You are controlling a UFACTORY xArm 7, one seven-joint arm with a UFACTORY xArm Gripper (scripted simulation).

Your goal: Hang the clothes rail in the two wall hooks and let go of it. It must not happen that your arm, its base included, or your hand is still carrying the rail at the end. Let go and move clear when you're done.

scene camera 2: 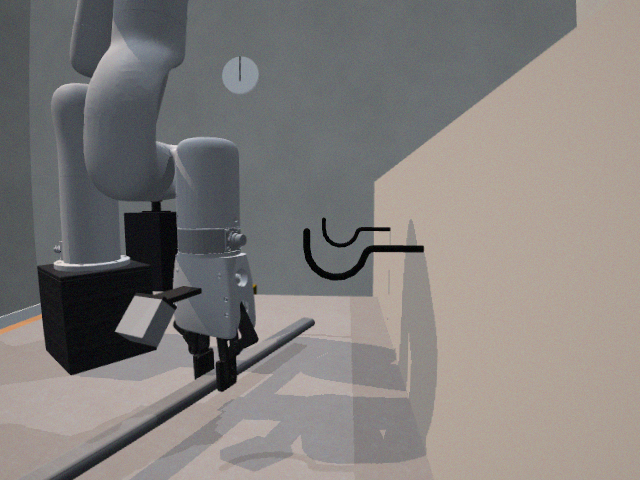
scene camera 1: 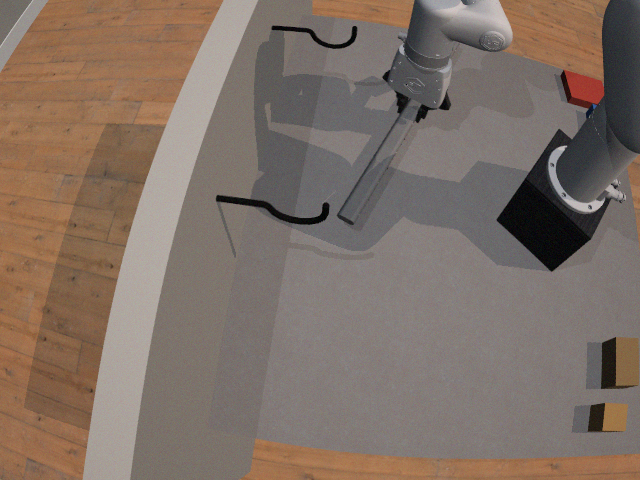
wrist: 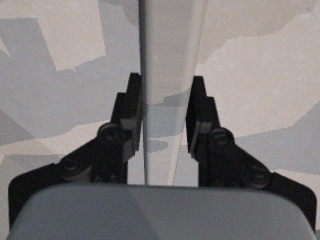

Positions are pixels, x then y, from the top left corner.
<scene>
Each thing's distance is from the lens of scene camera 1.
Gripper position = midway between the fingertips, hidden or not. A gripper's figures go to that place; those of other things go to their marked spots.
my gripper (scene camera 1: 410, 113): 93 cm
red box (scene camera 1: 580, 90): 120 cm
beige wall (scene camera 1: 154, 392): 48 cm
The marked spots on the red box and the beige wall are 107 cm apart.
</scene>
